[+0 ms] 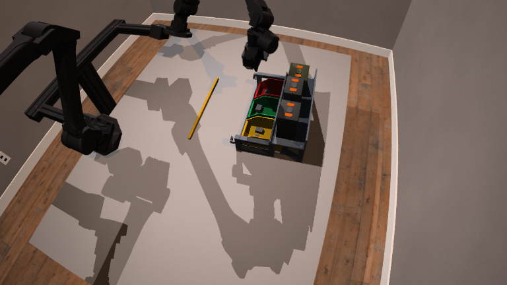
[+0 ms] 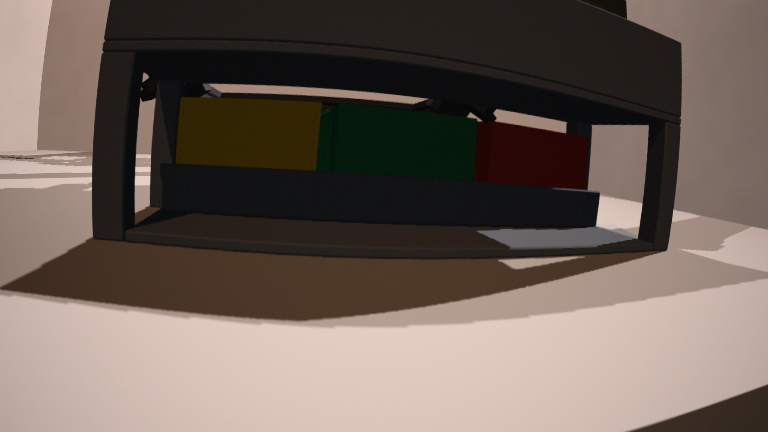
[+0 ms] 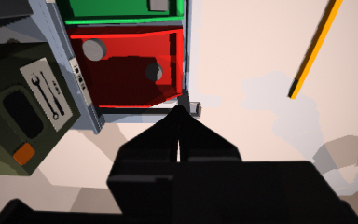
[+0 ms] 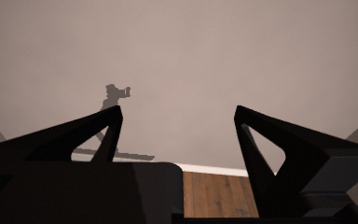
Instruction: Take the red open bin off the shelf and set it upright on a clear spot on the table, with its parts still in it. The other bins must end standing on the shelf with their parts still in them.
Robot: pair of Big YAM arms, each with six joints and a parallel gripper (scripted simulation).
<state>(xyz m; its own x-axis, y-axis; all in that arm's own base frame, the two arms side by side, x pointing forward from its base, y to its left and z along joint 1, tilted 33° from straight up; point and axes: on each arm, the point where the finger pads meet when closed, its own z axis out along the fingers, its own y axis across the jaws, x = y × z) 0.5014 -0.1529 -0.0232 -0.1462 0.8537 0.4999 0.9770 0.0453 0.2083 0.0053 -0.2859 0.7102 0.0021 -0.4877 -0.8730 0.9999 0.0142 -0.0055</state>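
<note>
The red open bin lies 130 mm below my left hand, 80 mm ahead of it and 10 mm to the left of it. The rest, counted from my left hand: grey shelf: 110 mm to the right, 110 mm below, 110 mm ahead; green bin: 130 mm below, 110 mm to the right, 80 mm ahead.
</note>
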